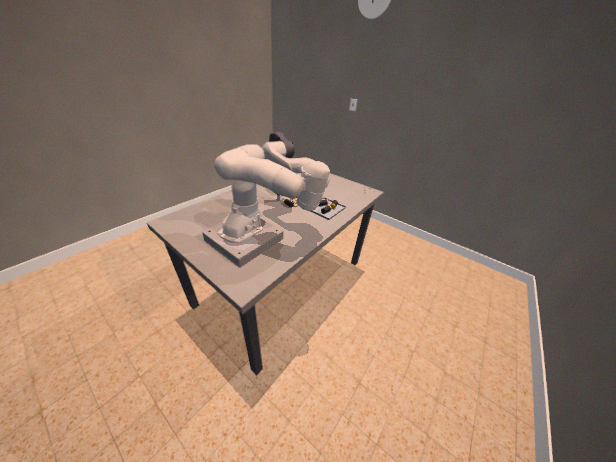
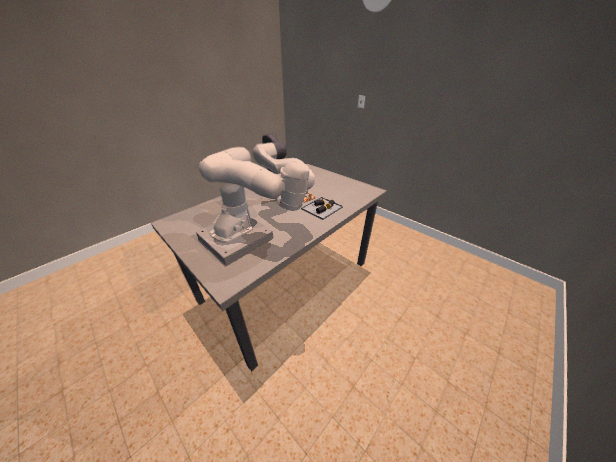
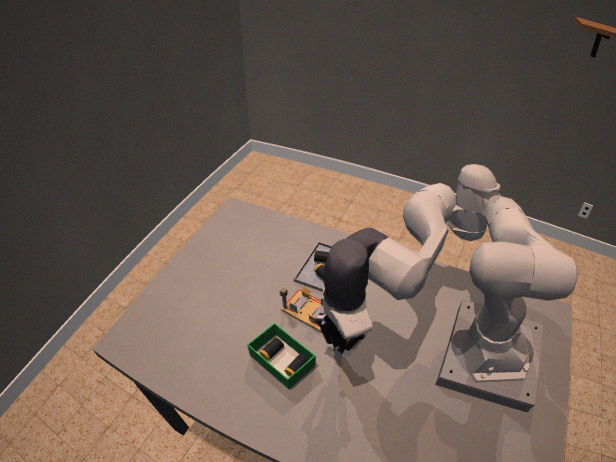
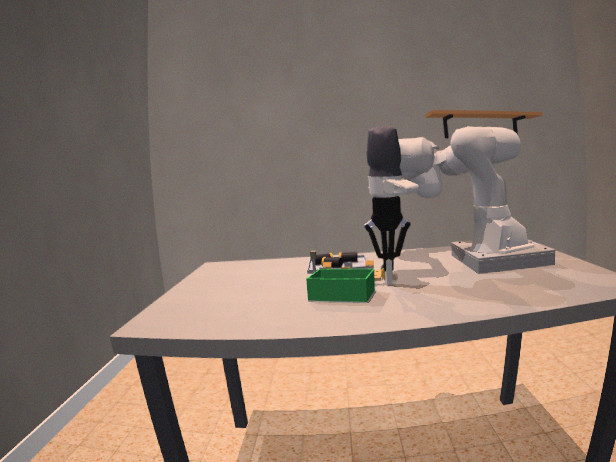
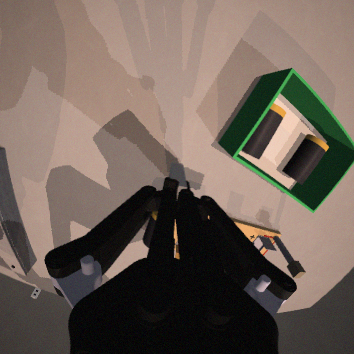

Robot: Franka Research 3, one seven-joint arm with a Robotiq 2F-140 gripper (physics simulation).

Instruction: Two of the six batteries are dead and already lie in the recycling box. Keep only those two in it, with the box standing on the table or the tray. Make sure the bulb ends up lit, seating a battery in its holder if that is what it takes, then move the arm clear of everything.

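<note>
The green recycling box (image 3: 267, 367) (image 4: 340, 287) (image 5: 320, 110) stands upright on the table. Two dark batteries with gold ends lie in it: one battery (image 3: 272, 347) (image 5: 306, 159) and another battery (image 3: 298, 364) (image 5: 264, 132). The orange holder board (image 3: 307, 310) lies behind the box, partly hidden by my gripper. A post with a dark block on top (image 3: 283, 295) (image 5: 296, 270) stands at its end; I cannot identify a lit bulb. My gripper (image 4: 389, 276) (image 5: 174, 172) is shut and empty, pointing down low beside the board. A loose battery (image 5: 150, 231) (image 1: 289, 202) is close behind the fingers.
A shallow dark-rimmed tray (image 2: 312, 213) (image 3: 306, 272) lies beyond the board with batteries on it, among them a dark battery (image 2: 321, 209) and another battery (image 2: 319, 202). The robot base (image 3: 450, 372) is bolted at the table's other end. A wooden shelf (image 4: 485, 114) hangs on the wall.
</note>
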